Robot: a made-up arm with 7 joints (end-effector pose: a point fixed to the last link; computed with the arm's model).
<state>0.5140 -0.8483 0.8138 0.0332 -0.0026 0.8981 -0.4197</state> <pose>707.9 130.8 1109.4 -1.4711 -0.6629 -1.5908</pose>
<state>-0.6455 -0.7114 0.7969 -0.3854 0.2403 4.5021 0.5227</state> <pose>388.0 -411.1 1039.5 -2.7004 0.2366 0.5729</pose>
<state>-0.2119 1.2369 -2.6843 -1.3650 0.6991 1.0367 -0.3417</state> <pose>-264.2 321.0 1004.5 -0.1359 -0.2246 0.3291</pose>
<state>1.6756 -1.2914 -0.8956 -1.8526 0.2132 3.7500 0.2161</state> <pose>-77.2 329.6 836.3 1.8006 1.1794 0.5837</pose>
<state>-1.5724 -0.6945 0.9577 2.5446 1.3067 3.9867 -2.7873</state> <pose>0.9 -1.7 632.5 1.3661 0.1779 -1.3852</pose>
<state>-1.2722 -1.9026 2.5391 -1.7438 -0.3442 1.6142 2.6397</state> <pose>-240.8 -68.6 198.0 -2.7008 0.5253 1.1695</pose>
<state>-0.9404 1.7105 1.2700 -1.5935 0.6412 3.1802 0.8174</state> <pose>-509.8 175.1 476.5 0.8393 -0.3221 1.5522</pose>
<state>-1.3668 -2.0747 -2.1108 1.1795 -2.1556 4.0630 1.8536</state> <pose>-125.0 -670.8 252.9 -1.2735 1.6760 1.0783</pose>
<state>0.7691 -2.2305 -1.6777 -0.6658 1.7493 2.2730 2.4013</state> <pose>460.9 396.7 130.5 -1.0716 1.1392 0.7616</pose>
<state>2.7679 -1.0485 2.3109 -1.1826 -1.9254 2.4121 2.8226</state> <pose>-170.1 541.4 685.9 -0.8593 0.9930 1.5089</pose>
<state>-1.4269 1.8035 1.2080 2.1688 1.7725 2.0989 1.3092</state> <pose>44.8 115.4 639.3 -0.3385 0.6798 -2.0174</pose>
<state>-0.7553 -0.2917 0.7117 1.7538 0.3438 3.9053 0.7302</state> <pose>212.2 -174.2 664.1 0.6764 0.4213 -2.6069</pose>
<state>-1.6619 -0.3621 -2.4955 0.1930 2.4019 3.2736 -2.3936</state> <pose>-309.1 -161.8 1072.7 -1.4556 -0.5369 -0.9005</pose>
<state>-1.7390 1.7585 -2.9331 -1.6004 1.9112 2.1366 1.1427</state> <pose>126.0 585.3 696.8 0.3373 0.8033 1.1922</pose>
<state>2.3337 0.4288 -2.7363 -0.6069 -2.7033 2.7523 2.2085</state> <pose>214.5 116.2 1131.5 1.0420 0.4421 2.0408</pose>
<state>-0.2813 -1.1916 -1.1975 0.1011 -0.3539 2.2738 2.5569</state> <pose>603.2 -133.7 870.3 -1.4461 0.3248 -1.6682</pose>
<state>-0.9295 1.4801 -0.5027 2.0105 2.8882 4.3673 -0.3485</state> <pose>-247.2 230.3 960.6 1.1868 2.7753 0.7038</pose>
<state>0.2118 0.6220 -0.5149 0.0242 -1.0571 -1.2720 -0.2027</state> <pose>-505.7 -336.6 1102.0 -2.2556 1.6219 -0.8895</pose>
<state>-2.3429 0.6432 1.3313 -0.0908 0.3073 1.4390 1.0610</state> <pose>84.4 473.7 1227.4 -0.8018 -0.5017 -2.6573</pose>
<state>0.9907 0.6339 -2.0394 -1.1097 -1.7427 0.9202 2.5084</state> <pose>-214.5 172.3 1143.0 -1.9382 0.1582 2.1094</pose>
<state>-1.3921 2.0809 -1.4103 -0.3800 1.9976 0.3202 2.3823</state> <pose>-162.2 845.7 108.7 -1.0005 -0.7058 -2.3908</pose>
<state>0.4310 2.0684 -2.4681 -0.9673 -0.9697 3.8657 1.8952</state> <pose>-476.7 -54.2 395.0 1.2030 0.2533 1.6436</pose>
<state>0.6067 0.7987 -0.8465 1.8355 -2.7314 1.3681 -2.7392</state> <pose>283.9 -102.0 991.0 -0.8229 1.1427 -1.8126</pose>
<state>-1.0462 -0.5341 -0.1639 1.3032 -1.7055 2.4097 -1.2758</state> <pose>322.0 -437.8 897.9 0.6361 1.7968 0.0098</pose>
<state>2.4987 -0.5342 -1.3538 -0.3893 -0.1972 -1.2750 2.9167</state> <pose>-185.6 247.4 1290.7 -1.4812 1.8497 -0.2225</pose>
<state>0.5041 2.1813 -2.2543 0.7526 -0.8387 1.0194 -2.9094</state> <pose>-467.0 -563.2 -71.1 2.6066 0.8538 0.3401</pose>
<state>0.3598 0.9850 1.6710 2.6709 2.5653 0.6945 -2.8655</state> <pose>35.8 45.3 328.6 -0.1513 -2.4580 -1.1393</pose>
